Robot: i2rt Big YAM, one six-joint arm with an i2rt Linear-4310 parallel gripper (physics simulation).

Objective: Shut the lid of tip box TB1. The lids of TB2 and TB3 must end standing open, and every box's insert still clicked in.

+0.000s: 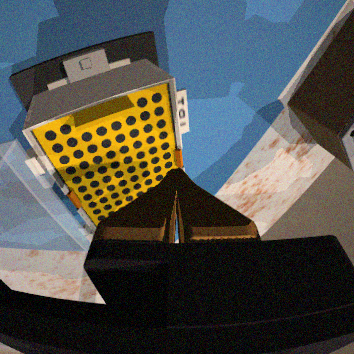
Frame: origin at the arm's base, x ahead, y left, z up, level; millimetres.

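Seen in the pictures: gripper, fingertip midpoint: (176,176).
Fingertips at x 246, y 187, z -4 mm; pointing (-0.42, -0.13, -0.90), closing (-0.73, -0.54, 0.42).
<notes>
A point is followed by its place in that frame.
Tip box TB1 (100,82) {x 298, y 165, z -53 mm} has grey walls and stands at the upper left on a dark base. Its yellow insert (116,123) {x 285, y 178, z -29 mm}, with rows of dark holes, sits inside the rim; its near right part is hidden behind the fingers. An orange tab (74,199) {x 290, y 238, z -26 mm} shows on the left side and another (179,158) {x 232, y 185, z -26 mm} on the right. A clear lid (30,200) {x 319, y 238, z -19 mm} stands open, leaning outward from the left side. A white label (183,111) {x 208, y 163, z -85 mm} is partly covered at the right wall. My gripper (176,176) {x 246, y 187, z -4 mm} is shut and empty, its tips over or beside the box's near right corner; contact cannot be told. TB2 and TB3 do not show.
The box is on a blue mat (215,60) {x 209, y 107, z -87 mm}. Speckled pale table (272,167) {x -21, y 169, z -90 mm} shows beyond the mat's edge at the right and lower left. A dark brown block-like object (327,85) {x 71, y 34, z -56 mm} stands at the upper right, with a grey surface (315,205) below it.
</notes>
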